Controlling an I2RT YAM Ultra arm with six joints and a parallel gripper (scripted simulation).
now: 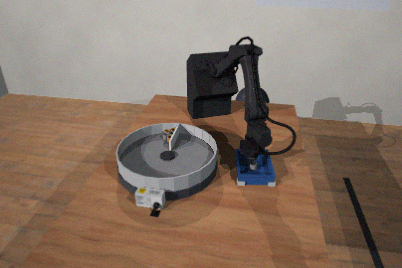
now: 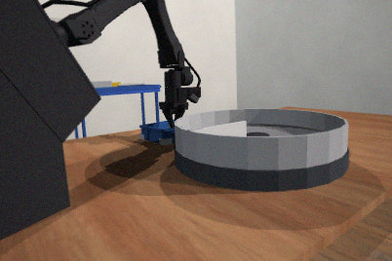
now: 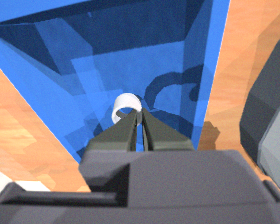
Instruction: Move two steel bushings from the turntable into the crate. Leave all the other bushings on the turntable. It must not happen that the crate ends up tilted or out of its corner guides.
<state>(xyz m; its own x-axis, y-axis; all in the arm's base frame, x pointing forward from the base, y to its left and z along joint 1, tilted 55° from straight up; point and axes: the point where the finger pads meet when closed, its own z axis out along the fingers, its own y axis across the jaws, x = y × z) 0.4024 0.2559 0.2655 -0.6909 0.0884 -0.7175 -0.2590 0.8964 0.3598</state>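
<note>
The blue crate is 2 cm to the left of my hand and 1 cm below it. Also, from my hand: grey turntable 16 cm ahead, 32 cm to the right, 2 cm above.
</note>
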